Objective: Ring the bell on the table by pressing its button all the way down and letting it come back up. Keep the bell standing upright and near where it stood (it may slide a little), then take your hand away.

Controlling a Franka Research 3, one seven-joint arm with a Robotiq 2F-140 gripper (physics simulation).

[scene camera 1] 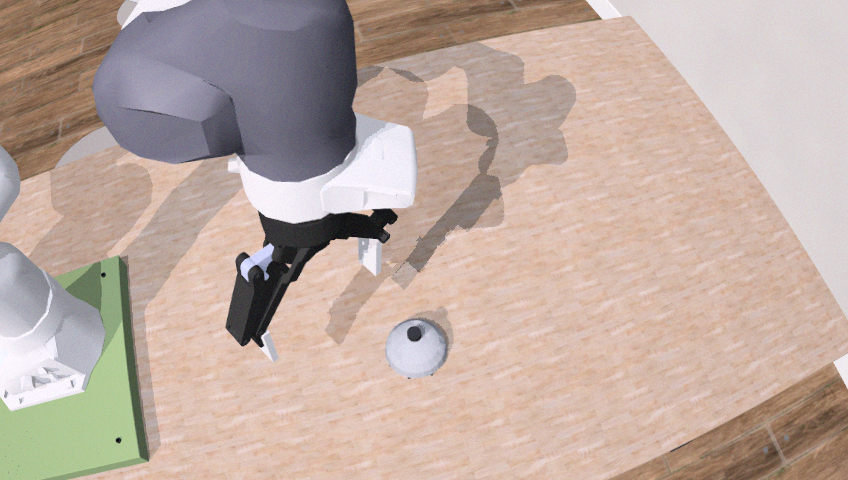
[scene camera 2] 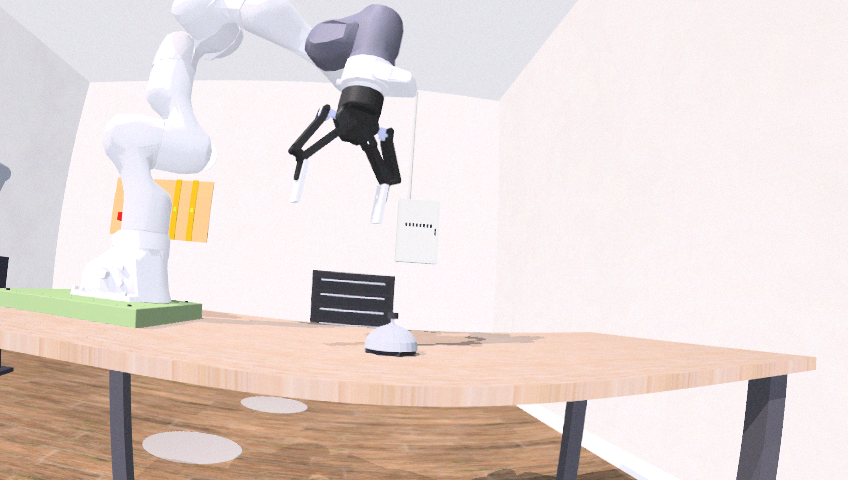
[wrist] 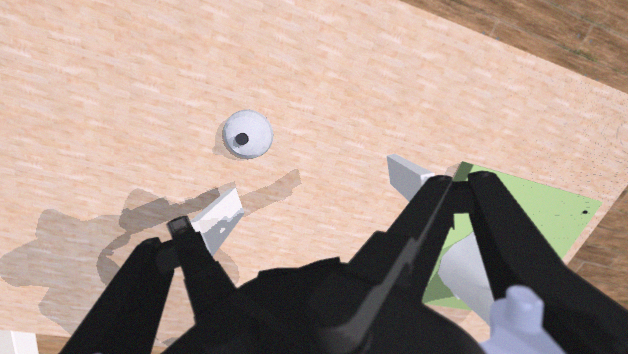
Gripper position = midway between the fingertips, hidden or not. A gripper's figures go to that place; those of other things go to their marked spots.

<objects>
The gripper (scene camera 1: 319, 308) is 65 cm from the lens. A bell (scene camera 1: 419, 359): 81 cm from the lens.
</objects>
